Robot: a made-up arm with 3 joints. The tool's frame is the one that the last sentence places.
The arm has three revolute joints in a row. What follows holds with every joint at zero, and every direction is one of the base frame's. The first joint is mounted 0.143 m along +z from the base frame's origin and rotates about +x. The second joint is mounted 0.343 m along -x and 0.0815 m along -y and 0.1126 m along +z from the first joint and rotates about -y. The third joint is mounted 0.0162 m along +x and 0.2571 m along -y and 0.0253 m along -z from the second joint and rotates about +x. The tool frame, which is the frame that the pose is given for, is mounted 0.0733 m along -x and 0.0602 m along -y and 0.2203 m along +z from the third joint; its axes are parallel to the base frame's.
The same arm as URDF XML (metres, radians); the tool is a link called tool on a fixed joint. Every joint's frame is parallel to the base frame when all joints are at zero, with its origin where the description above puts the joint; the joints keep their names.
<robot name="arm">
  <joint name="joint 1" type="continuous">
    <parent link="base"/>
    <child link="link1"/>
    <origin xyz="0.0000 0.0000 0.1430"/>
    <axis xyz="1 0 0"/>
  </joint>
  <joint name="joint 2" type="continuous">
    <parent link="link1"/>
    <child link="link2"/>
    <origin xyz="-0.3430 -0.0815 0.1126"/>
    <axis xyz="0 -1 0"/>
  </joint>
  <joint name="joint 3" type="continuous">
    <parent link="link2"/>
    <child link="link3"/>
    <origin xyz="0.0162 -0.2571 -0.0253"/>
    <axis xyz="1 0 0"/>
  </joint>
  <joint name="tool_fixed" type="fixed">
    <parent link="link3"/>
    <child link="tool"/>
    <origin xyz="-0.0733 -0.0602 0.2203"/>
  </joint>
  <link name="base"/>
  <link name="link1"/>
  <link name="link2"/>
  <link name="link3"/>
  <link name="tool"/>
</robot>

